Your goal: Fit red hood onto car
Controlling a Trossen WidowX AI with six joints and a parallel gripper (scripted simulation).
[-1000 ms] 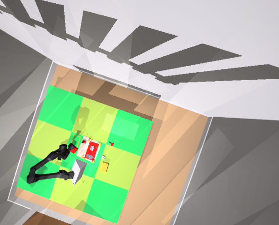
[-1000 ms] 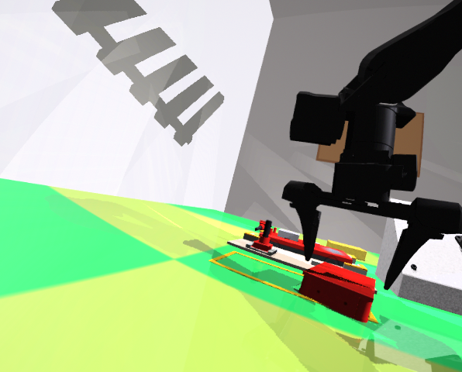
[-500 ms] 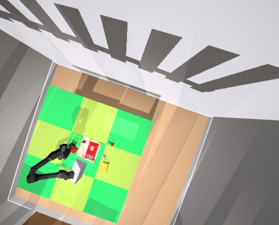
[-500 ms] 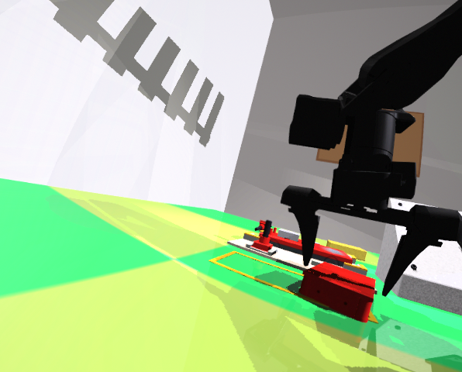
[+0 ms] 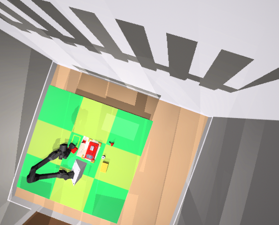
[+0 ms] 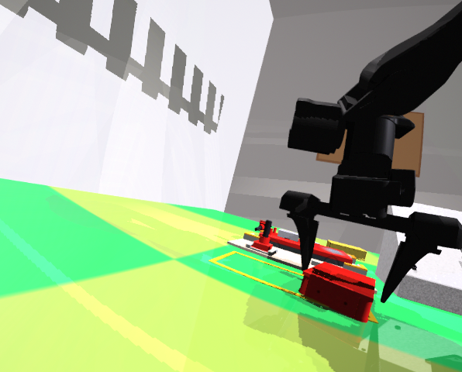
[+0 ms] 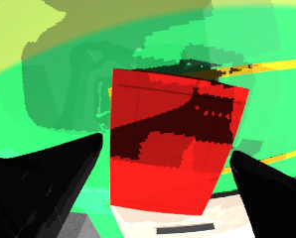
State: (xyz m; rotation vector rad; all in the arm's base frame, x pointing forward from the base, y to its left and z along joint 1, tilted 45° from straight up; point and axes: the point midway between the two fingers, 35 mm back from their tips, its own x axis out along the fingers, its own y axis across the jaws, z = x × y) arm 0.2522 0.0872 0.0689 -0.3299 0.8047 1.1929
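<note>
Right now my gripper tip is 5 cm short of the jig and 20 cm to the left of it. The rest, counted from my gripper tip: red hood: right at my gripper tip; then small white wheel: 37 cm to the right.
</note>
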